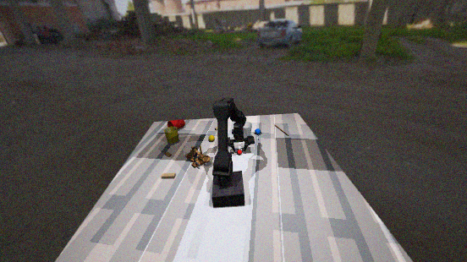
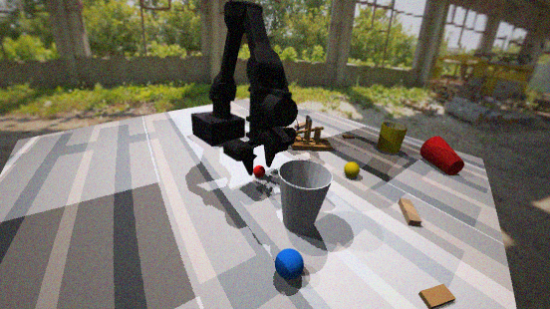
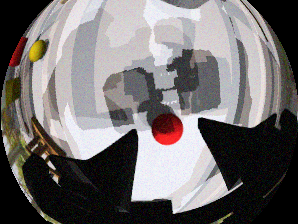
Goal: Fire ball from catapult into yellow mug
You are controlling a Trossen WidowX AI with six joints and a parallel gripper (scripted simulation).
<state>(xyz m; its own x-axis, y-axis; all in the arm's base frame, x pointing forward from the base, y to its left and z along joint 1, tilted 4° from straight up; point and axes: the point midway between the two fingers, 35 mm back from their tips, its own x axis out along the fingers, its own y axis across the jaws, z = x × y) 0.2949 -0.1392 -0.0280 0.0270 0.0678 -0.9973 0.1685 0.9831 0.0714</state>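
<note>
The small red ball lies right at my gripper tip. The rest, counted from my gripper tip: catapult (26 cm to the left, 3 cm above, 2 cm behind); yellow ball (20 cm ahead, 16 cm to the left); grey cup (16 cm ahead, 8 cm to the right, 1 cm above).
</note>
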